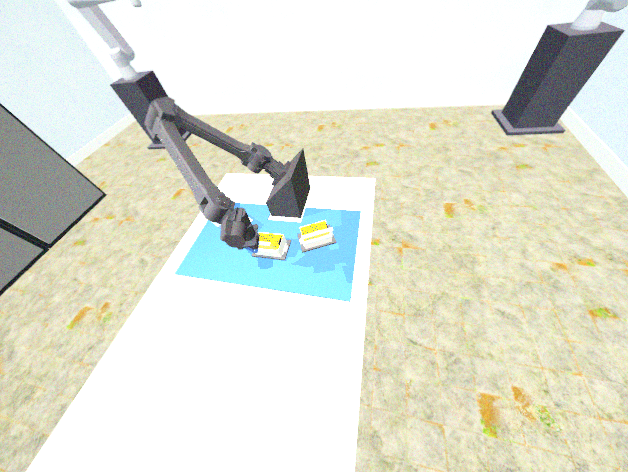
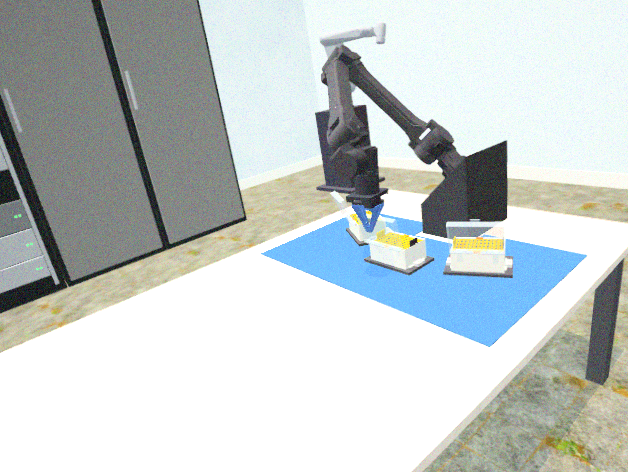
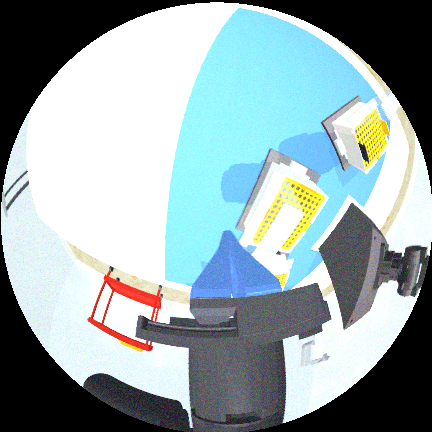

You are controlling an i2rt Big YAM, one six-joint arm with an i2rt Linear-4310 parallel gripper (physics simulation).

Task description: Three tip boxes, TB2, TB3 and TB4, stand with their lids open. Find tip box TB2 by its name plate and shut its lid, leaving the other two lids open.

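Frame: origin at the arm's base, x ahead, y left, z up, level; metres.
Seen in the pictures: gripper, fingertip midpoint: [image 1: 255, 252] [image 2: 369, 232] [image 3: 226, 234]; arm's base at its link origin: [image 1: 282, 174] [image 2: 462, 176] [image 3: 380, 265].
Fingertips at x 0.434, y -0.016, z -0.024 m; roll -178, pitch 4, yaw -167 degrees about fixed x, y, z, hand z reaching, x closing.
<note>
Pixels of each thing's top centre, then the offset from my fingertips to it. "spot": a spot on its surface instead. Level surfaces: height alone.
- right tip box at a spot on its surface: [image 2: 477, 259] spot: 0.077 m down, 0.119 m back, 0.219 m left
- far-left tip box at a spot on its surface: [image 2: 360, 230] spot: 0.015 m down, 0.029 m back, 0.056 m right
- blue mat at its surface level: 0.117 m down
- white table at its surface level: 0.121 m down
My gripper [image 2: 370, 229] [image 3: 226, 234] is shut and empty, its blue fingertips pointing down beside the far-left end of the middle tip box [image 1: 270, 246] [image 2: 398, 251] [image 3: 280, 207]. I cannot tell if they touch it. That box's clear lid is hard to make out. The right tip box [image 1: 316, 236] [image 2: 477, 259] [image 3: 352, 135] has its clear lid [image 2: 472, 229] standing open behind its yellow rack. The far-left tip box [image 2: 358, 230] [image 3: 282, 280] is partly hidden by the fingers; its lid [image 2: 337, 199] is tilted open. No name plate is readable, so I cannot tell which is TB2.
The boxes stand on a blue mat [image 1: 223, 268] [image 2: 431, 299] [image 3: 225, 100] on a white table [image 1: 228, 380] [image 2: 228, 380] [image 3: 100, 125]. The dark arm mount [image 1: 289, 195] [image 2: 464, 192] [image 3: 350, 260] rises behind them. Grey cabinets [image 2: 152, 126] stand at the left.
</note>
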